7 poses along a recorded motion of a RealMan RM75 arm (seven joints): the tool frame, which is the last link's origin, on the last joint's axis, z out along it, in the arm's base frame.
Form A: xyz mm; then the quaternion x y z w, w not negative.
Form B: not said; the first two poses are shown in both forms.
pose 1, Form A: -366.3, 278.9, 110.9, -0.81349, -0.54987, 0.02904, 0.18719
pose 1, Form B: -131.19, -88.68, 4.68, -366.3, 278.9, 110.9
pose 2, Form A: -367.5, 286.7, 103.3, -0.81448, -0.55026, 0.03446, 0.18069
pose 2, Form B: -131.82, -89.06, 5.58, -367.5, 286.7, 103.3
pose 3, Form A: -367.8, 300.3, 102.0, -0.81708, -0.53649, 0.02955, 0.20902
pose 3, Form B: -130.23, -85.51, 4.71, -367.8, 300.3, 102.0
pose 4, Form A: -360.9, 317.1, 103.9, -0.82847, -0.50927, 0.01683, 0.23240
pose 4, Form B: -130.43, -80.18, 2.65, -360.9, 317.1, 103.9
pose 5, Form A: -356.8, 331.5, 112.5, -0.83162, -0.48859, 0.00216, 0.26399
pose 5, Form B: -128.80, -75.67, 0.33, -356.8, 331.5, 112.5
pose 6, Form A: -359.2, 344.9, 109.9, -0.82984, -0.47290, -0.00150, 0.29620
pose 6, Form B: -126.45, -72.06, -0.23, -359.2, 344.9, 109.9
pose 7, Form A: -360.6, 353.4, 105.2, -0.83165, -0.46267, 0.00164, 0.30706
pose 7, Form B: -126.04, -70.12, 0.25, -360.6, 353.4, 105.2
